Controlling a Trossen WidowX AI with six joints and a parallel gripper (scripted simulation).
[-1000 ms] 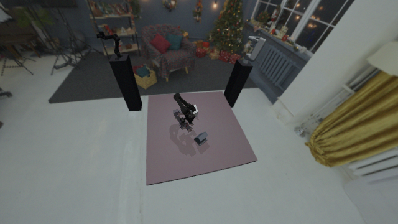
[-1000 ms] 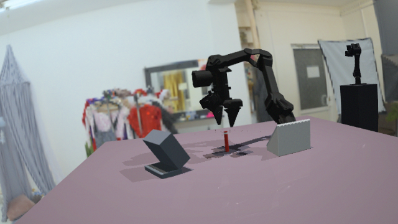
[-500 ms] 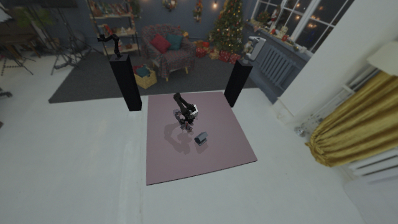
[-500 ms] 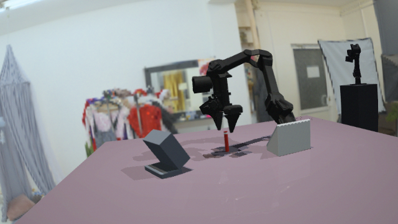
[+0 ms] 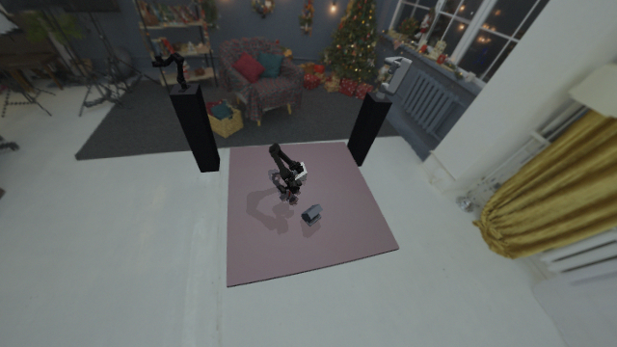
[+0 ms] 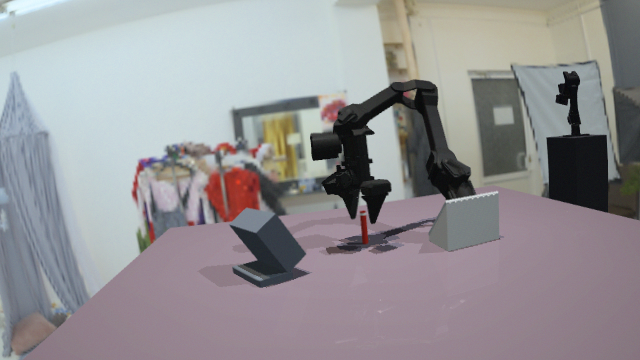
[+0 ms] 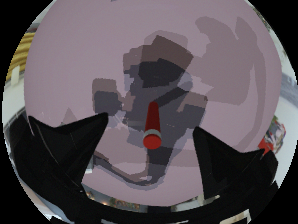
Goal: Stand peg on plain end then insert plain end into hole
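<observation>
The red peg is right at my gripper tip. Round my gripper tip: grey sloped panel: 23 cm ahead, 13 cm to the left, 2 cm above.
</observation>
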